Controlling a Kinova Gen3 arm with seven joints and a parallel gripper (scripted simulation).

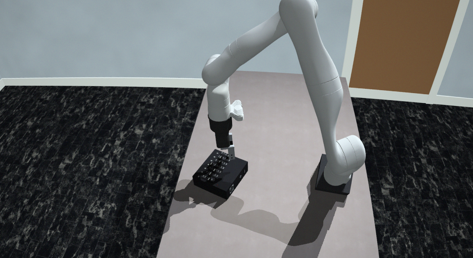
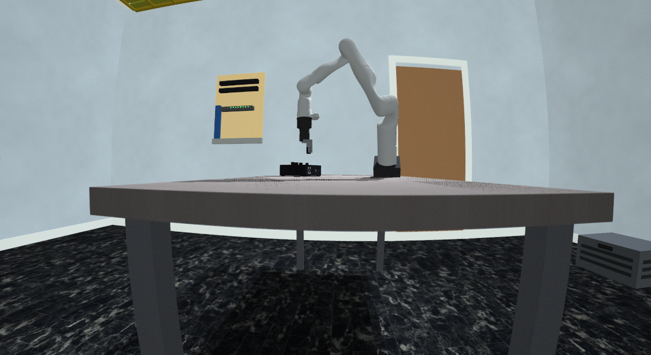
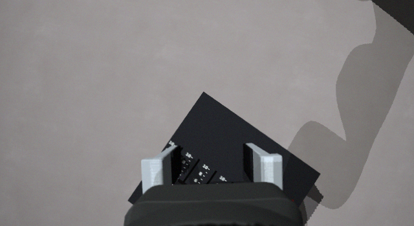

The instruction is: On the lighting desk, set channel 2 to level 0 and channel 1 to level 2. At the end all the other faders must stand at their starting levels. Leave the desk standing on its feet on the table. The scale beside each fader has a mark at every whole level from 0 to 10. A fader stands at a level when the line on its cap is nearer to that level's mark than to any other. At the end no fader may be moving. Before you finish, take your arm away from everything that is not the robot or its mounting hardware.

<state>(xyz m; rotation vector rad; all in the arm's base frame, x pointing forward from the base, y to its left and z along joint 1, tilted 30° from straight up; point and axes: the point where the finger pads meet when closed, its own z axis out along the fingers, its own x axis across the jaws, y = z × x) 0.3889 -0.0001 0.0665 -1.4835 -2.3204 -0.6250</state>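
The channel 1 cap lies 7 cm below my hand, 3 cm to the right of it and 2 cm ahead of it. Also, from my hand: channel 2 cap (7 cm below, 5 cm ahead, 1 cm to the right); channel 5 cap (7 cm below, 5 cm to the left, 5 cm ahead); channel 3 cap (7 cm below, 4 cm ahead, 1 cm to the left).
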